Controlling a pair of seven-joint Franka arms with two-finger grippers.
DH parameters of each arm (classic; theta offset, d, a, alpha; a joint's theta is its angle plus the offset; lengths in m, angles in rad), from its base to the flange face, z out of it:
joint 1: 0 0.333 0 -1.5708
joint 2: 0 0 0 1.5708
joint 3: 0 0.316 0.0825 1.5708
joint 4: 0 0 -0.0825 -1.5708
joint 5: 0 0.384 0 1.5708
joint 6: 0 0 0.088 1.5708
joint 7: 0 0.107 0 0
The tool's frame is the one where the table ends.
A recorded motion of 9 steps. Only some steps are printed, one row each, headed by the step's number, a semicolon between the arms.
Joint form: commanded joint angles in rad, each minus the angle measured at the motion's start. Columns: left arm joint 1, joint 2, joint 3, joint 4, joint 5, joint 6, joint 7; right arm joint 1, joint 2, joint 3, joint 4, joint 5, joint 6, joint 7.
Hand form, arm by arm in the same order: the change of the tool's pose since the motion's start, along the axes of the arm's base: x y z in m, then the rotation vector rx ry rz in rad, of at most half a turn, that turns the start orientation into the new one. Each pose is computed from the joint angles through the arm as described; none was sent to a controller.
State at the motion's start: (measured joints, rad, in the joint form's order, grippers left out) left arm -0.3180 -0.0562 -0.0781 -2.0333 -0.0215 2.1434 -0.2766; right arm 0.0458 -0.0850 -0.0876 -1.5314 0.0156 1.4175 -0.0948
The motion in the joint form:
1: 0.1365 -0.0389 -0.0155 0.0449 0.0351 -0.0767 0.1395; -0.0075 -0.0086 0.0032 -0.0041 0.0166 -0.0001 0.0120
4: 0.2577 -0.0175 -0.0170 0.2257 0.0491 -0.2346 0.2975; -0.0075 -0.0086 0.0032 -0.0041 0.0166 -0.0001 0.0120
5: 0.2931 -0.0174 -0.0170 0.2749 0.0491 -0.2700 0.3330; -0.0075 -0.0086 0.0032 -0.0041 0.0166 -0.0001 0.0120
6: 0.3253 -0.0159 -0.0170 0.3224 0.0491 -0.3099 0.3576; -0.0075 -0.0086 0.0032 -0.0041 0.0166 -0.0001 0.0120
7: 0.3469 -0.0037 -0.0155 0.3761 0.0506 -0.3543 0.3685; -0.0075 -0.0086 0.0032 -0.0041 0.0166 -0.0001 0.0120
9: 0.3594 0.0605 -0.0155 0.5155 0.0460 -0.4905 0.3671; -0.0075 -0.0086 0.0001 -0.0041 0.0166 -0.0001 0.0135
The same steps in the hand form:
1: 0.0159 0.0658 0.0354 0.0551 -0.0258 -0.0291; -0.0029 -0.0002 0.0026 0.0164 -0.0048 -0.0142
4: 0.0390 0.1295 0.0970 0.0941 -0.0322 -0.0657; -0.0029 -0.0002 0.0026 0.0164 -0.0048 -0.0142
5: 0.0416 0.1491 0.1176 0.0993 -0.0453 -0.0638; -0.0029 -0.0002 0.0026 0.0164 -0.0048 -0.0142
6: 0.0423 0.1670 0.1361 0.1038 -0.0504 -0.0545; -0.0029 -0.0002 0.0026 0.0164 -0.0048 -0.0142
7: 0.0443 0.1802 0.1512 0.1067 -0.0467 -0.0412; -0.0029 -0.0002 0.0026 0.0164 -0.0048 -0.0142
9: 0.0530 0.1884 0.1691 0.0985 0.0152 -0.0268; -0.0030 -0.0019 0.0026 0.0166 -0.0047 -0.0188

